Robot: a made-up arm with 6 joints.
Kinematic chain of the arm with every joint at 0, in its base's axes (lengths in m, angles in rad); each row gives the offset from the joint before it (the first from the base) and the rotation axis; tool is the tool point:
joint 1: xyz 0 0 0.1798 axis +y
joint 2: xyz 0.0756 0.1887 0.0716 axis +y
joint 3: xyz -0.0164 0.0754 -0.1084 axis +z
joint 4: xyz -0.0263 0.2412 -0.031 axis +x
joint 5: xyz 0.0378 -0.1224 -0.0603 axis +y
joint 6: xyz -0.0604 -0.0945 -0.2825 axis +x
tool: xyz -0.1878 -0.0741 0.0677
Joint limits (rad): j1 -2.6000..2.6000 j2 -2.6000..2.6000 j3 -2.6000..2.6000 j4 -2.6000..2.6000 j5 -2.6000..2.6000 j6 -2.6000..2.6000
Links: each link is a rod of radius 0.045 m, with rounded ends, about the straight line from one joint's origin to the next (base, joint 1, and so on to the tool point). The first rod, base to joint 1, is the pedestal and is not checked.
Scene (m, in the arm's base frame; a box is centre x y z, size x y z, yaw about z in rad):
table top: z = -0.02
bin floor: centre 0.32 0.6 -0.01 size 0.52 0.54 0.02 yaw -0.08
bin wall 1: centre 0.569 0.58 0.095 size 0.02 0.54 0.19 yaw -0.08
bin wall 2: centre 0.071 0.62 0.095 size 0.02 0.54 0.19 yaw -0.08
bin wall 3: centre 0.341 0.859 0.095 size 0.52 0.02 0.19 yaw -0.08
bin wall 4: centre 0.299 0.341 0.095 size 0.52 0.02 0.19 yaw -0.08
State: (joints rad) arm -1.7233 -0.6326 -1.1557 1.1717 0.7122 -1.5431
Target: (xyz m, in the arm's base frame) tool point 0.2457 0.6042 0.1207
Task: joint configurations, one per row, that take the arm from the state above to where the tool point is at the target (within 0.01 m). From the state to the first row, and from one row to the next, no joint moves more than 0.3 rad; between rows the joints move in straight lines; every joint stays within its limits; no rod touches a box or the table.
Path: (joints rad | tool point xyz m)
1: -1.5394 -0.4457 -0.8722 1.1294 0.7368 -1.5268 | 0.2225 0.6416 0.3317
2: -1.3556 -0.2587 -0.5887 1.0872 0.7615 -1.5105 | 0.2457 0.6042 0.1207

